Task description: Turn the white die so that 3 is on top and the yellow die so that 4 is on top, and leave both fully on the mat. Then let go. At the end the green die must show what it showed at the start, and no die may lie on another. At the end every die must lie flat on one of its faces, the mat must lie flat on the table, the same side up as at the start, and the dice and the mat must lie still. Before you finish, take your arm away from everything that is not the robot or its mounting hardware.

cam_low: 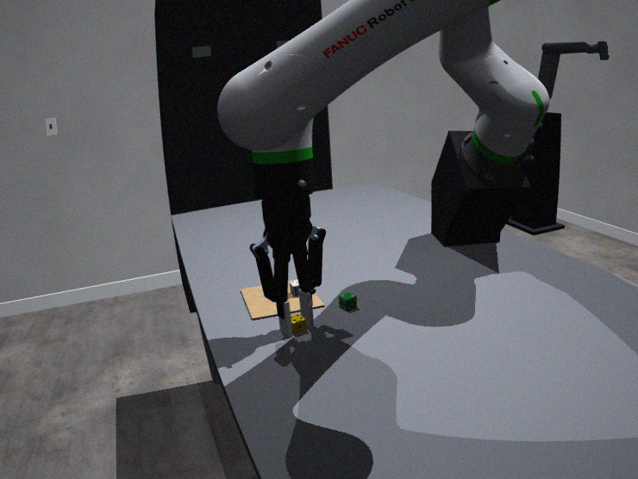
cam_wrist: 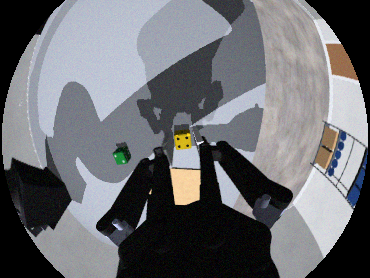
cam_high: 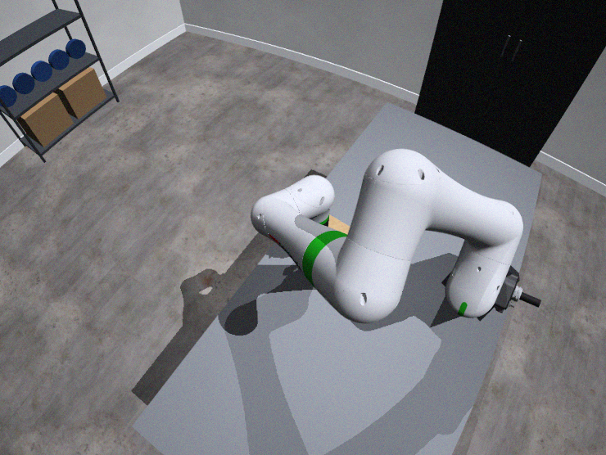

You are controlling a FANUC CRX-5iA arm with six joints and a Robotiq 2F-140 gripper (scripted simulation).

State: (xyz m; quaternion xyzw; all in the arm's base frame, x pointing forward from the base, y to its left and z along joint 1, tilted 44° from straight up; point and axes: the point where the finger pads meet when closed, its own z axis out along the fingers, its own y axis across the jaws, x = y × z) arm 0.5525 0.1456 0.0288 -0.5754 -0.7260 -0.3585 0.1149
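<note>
The yellow die is 2 cm below my hand. The rest, counted from my hand: white die 14 cm to the right, 4 cm behind, 2 cm below; tan mat 14 cm to the right, 3 cm below; green die 11 cm behind, 4 cm to the right, 2 cm below.
</note>
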